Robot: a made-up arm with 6 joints.
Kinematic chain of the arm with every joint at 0, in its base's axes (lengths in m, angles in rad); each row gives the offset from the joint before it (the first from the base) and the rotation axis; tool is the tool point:
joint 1: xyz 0 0 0.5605 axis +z
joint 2: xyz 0 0 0 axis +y
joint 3: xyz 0 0 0.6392 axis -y
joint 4: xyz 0 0 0 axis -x
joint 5: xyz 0.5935 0 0 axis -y
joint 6: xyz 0 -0.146 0 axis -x
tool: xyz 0 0 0
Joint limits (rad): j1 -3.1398..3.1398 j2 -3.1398..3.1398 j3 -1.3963..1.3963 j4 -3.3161..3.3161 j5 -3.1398..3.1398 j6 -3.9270..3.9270
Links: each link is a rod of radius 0.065 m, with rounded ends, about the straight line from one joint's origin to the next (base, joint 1, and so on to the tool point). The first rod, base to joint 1, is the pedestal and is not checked.
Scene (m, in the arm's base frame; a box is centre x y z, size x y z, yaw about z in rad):
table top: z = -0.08
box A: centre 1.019 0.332 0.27 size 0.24 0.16 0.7 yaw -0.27
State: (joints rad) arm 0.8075 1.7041 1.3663 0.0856 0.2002 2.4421
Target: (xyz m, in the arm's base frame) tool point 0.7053 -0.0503 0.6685
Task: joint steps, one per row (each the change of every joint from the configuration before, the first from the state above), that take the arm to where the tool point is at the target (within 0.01 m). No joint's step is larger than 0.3 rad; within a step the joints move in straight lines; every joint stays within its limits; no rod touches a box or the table.
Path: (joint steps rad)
1: -0.0208 -0.2003 -0.2954 -0.0245 -0.1680 0.0251
2: -0.0209 -0.2003 -0.2954 -0.0245 -0.1680 0.0252
3: -0.0208 -0.2003 -0.2954 -0.0244 -0.1679 0.0251
4: -0.0208 -0.2004 -0.2954 -0.0245 -0.1680 0.0251
5: -0.0209 -0.2003 -0.2954 -0.0245 -0.1680 0.0252
6: -0.0208 -0.2003 -0.2954 -0.0245 -0.1680 0.0251
7: -0.0208 -0.2003 -0.2954 -0.0245 -0.1679 0.0251
8: -0.0209 -0.2003 -0.2954 -0.0244 -0.1680 0.0251
9: -0.1023 0.0799 0.1398 -0.0321 0.2688 -0.0402
10: -0.1024 0.0799 0.1398 -0.0321 0.2687 -0.0402
11: -0.1023 0.0799 0.1397 -0.0321 0.2688 -0.0402
12: -0.1023 0.0799 0.1398 -0.0320 0.2687 -0.0402
13: -0.1024 0.0799 0.1398 -0.0321 0.2688 -0.0402

